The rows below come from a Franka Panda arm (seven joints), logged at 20 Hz.
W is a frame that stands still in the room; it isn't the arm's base.
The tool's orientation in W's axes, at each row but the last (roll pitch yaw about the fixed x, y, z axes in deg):
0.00 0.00 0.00
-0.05 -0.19 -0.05
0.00 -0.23 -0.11
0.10 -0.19 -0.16
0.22 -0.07 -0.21
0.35 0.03 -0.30
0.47 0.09 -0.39
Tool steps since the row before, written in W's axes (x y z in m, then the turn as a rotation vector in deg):
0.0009 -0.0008 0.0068 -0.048 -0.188 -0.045
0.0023 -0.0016 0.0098 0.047 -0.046 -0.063
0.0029 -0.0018 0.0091 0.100 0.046 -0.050
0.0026 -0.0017 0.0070 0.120 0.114 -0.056
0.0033 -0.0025 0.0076 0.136 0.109 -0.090
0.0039 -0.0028 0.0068 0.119 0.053 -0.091
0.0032 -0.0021 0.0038 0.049 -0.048 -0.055
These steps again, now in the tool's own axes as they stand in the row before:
0.0009 -0.0008 0.0068 -0.048 -0.188 -0.045
0.0023 -0.0016 0.0098 0.047 -0.046 -0.063
0.0029 -0.0018 0.0091 0.100 0.046 -0.050
0.0026 -0.0017 0.0070 0.119 0.114 -0.057
0.0033 -0.0025 0.0076 0.135 0.109 -0.091
0.0039 -0.0027 0.0068 0.119 0.053 -0.091
0.0032 -0.0020 0.0038 0.049 -0.048 -0.055

